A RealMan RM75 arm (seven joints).
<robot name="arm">
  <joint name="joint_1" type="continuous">
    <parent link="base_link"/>
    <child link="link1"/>
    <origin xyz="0 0 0.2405" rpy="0 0 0"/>
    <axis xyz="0 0 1"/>
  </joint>
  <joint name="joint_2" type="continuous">
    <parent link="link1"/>
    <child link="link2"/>
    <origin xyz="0 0 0" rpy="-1.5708 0 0"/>
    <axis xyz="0 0 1"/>
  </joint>
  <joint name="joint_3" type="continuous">
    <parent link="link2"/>
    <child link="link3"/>
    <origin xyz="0 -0.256 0" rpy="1.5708 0 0"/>
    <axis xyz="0 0 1"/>
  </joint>
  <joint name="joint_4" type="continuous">
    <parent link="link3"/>
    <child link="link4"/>
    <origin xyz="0 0 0" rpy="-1.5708 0 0"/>
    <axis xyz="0 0 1"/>
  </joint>
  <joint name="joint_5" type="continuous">
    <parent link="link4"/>
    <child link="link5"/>
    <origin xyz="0 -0.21 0" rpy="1.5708 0 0"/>
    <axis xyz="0 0 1"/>
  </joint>
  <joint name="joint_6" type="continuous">
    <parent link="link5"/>
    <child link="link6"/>
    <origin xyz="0 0 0" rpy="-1.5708 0 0"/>
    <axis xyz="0 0 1"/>
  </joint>
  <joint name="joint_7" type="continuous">
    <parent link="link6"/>
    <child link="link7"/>
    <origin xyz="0 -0.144 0" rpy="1.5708 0 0"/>
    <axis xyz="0 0 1"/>
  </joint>
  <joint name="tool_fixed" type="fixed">
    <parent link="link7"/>
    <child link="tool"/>
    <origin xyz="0 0 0" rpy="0 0 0"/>
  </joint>
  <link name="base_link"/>
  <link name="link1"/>
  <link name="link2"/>
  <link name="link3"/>
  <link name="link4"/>
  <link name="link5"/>
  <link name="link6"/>
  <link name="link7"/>
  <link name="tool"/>
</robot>
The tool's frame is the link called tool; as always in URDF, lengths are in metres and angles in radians. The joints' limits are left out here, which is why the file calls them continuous.
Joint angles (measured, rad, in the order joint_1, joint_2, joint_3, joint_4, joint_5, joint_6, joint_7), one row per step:
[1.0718, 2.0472, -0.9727, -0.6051, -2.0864, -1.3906, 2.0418]
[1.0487, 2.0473, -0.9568, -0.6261, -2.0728, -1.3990, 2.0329]
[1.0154, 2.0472, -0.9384, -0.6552, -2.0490, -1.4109, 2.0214]
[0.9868, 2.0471, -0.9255, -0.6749, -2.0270, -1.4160, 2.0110]
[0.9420, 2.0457, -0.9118, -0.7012, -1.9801, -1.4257, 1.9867]
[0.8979, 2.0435, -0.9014, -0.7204, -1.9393, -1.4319, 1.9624]
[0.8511, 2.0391, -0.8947, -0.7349, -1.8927, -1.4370, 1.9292]
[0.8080, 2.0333, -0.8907, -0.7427, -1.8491, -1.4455, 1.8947]
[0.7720, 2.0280, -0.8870, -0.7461, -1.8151, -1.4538, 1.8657]
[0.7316, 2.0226, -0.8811, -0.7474, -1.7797, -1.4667, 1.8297]
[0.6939, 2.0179, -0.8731, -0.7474, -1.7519, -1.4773, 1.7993]
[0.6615, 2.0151, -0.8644, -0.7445, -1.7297, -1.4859, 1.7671]
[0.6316, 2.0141, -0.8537, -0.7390, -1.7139, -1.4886, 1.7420]
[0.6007, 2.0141, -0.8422, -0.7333, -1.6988, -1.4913, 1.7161]
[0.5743, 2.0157, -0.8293, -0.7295, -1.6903, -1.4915, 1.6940]
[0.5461, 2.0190, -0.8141, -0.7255, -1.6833, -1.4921, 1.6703]
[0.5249, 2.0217, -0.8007, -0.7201, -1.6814, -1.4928, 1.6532]
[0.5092, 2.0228, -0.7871, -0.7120, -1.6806, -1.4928, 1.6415]
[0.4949, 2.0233, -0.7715, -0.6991, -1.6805, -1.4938, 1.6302]
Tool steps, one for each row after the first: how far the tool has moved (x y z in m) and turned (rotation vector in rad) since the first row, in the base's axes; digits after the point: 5 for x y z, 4 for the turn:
[0.00390, 0.00005, 0.00546, 0.0152, 0.0264, -0.0056]
[0.00954, -0.00044, 0.01315, 0.0361, 0.0639, -0.0135]
[0.01534, -0.00096, 0.01895, 0.0556, 0.0940, -0.0232]
[0.02387, -0.00285, 0.02786, 0.0846, 0.1456, -0.0303]
[0.03438, -0.00529, 0.03562, 0.1136, 0.1864, -0.0403]
[0.04638, -0.00847, 0.04361, 0.1466, 0.2257, -0.0461]
[0.05828, -0.01260, 0.05061, 0.1742, 0.2588, -0.0490]
[0.06899, -0.01672, 0.05615, 0.1965, 0.2832, -0.0528]
[0.08143, -0.02241, 0.06191, 0.2206, 0.3087, -0.0549]
[0.09382, -0.02804, 0.06713, 0.2448, 0.3284, -0.0620]
[0.10487, -0.03342, 0.07096, 0.2683, 0.3438, -0.0659]
[0.11606, -0.03839, 0.07366, 0.2920, 0.3554, -0.0796]
[0.12752, -0.04401, 0.07606, 0.3169, 0.3662, -0.0942]
[0.13759, -0.04894, 0.07789, 0.3410, 0.3723, -0.1083]
[0.14824, -0.05475, 0.07929, 0.3664, 0.3780, -0.1242]
[0.15686, -0.05962, 0.07988, 0.3843, 0.3805, -0.1394]
[0.16418, -0.06340, 0.08054, 0.3988, 0.3836, -0.1564]
[0.17169, -0.06739, 0.08084, 0.4115, 0.3884, -0.1764]

